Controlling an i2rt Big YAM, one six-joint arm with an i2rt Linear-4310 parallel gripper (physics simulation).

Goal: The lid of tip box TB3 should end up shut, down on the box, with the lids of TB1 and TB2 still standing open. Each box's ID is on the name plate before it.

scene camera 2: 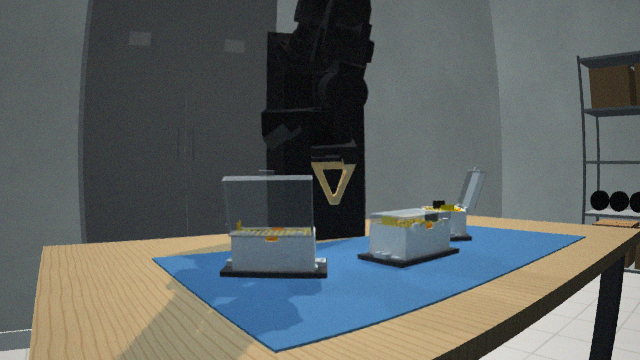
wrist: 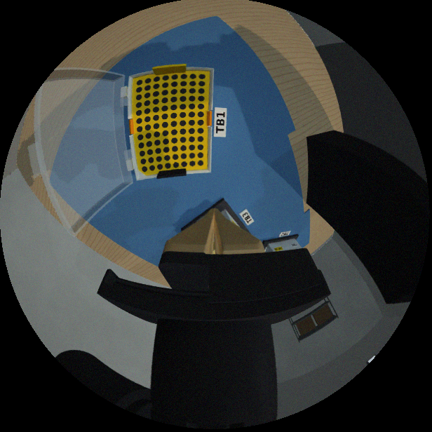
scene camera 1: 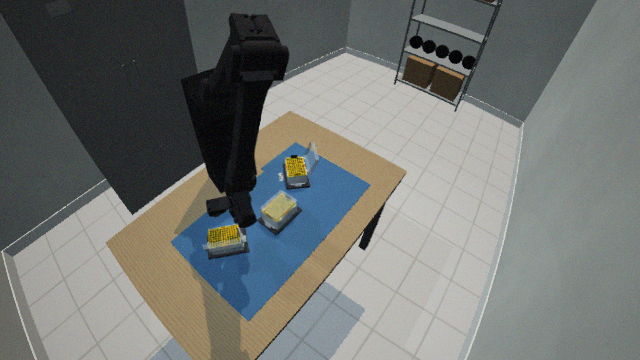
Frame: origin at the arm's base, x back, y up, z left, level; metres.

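Seen in the pictures: gripper, fingertip midpoint: (scene camera 2: 334, 204); arm's base, link origin: (scene camera 2: 304, 53) (scene camera 1: 209, 96).
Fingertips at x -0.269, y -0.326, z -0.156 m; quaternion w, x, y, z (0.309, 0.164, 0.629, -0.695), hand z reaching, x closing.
Note:
Offsets run from my fingertips to a thing's top centre. "spot": to the spot under its first point. Level surfaces: height alone.
Box TB3 @[dx -0.041, dy -0.020, dz +0.131 m] (scene camera 1: 280, 212) (scene camera 2: 410, 241) stands in the middle, its clear lid @[spot: dx -0.069, dy -0.020, dz +0.082 m] (scene camera 2: 400, 215) down over the yellow rack. In the wrist view, the fingers hide most of it beside its name plate (wrist: 246, 216). Box TB1 @[spot: dx -0.046, dy +0.026, dz -0.134 m] (scene camera 1: 227, 246) (scene camera 2: 272, 253) (wrist: 170, 120) has its clear lid (scene camera 2: 270, 200) (wrist: 85, 120) standing open. Box TB2 @[dx +0.033, dy -0.032, dz +0.339 m] (scene camera 1: 297, 175) (scene camera 2: 458, 223) (wrist: 284, 245) has its lid @[spot: dx -0.028, dy +0.004, dz +0.399 m] (scene camera 1: 312, 157) (scene camera 2: 472, 189) standing open. My gripper (scene camera 2: 334, 203) (wrist: 213, 213) is shut and empty, above the mat on the arm's side, between TB1 and TB3; its fingertips are hidden in scene camera 1.
The boxes stand on a blue mat @[dy -0.098 m] (scene camera 1: 320, 215) (scene camera 2: 360, 310) (wrist: 250, 150) on a wooden table @[dy -0.101 m] (scene camera 1: 150, 265) (scene camera 2: 90, 290). The arm's black column (scene camera 2: 280, 200) rises behind the table. A shelf rack (scene camera 1: 450, 29) (scene camera 2: 611, 111) stands farther back.

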